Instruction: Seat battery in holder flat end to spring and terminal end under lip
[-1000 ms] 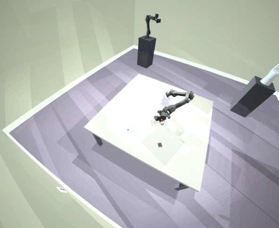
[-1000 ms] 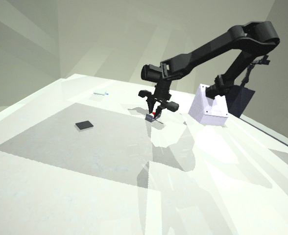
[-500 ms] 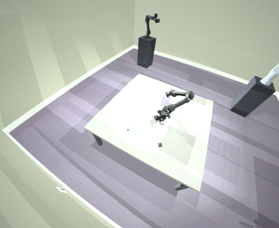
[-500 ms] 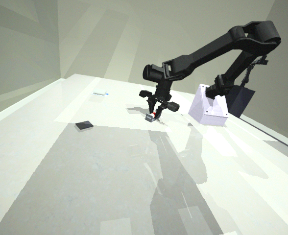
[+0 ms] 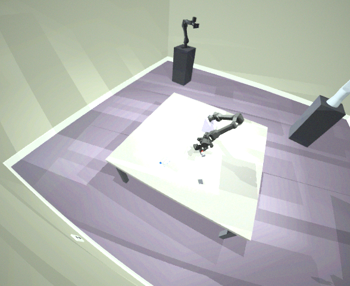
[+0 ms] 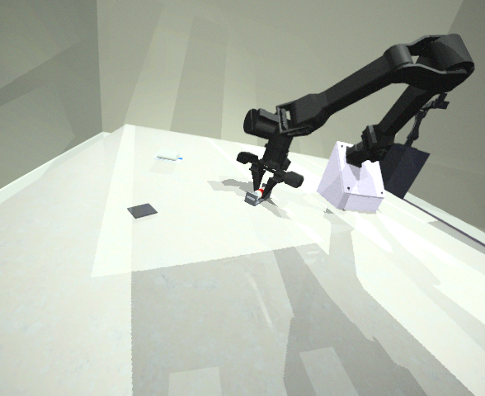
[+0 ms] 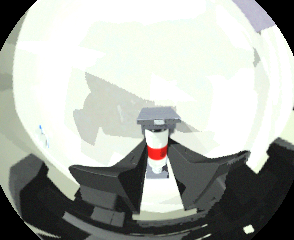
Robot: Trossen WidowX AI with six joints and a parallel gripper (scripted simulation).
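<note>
My gripper tip is 10 mm below the battery. Round my gripper tip: white-and-blue item: 290 mm ahead, 220 mm to the right; flat black square: 270 mm ahead, 140 mm to the left, 10 mm below.
</note>
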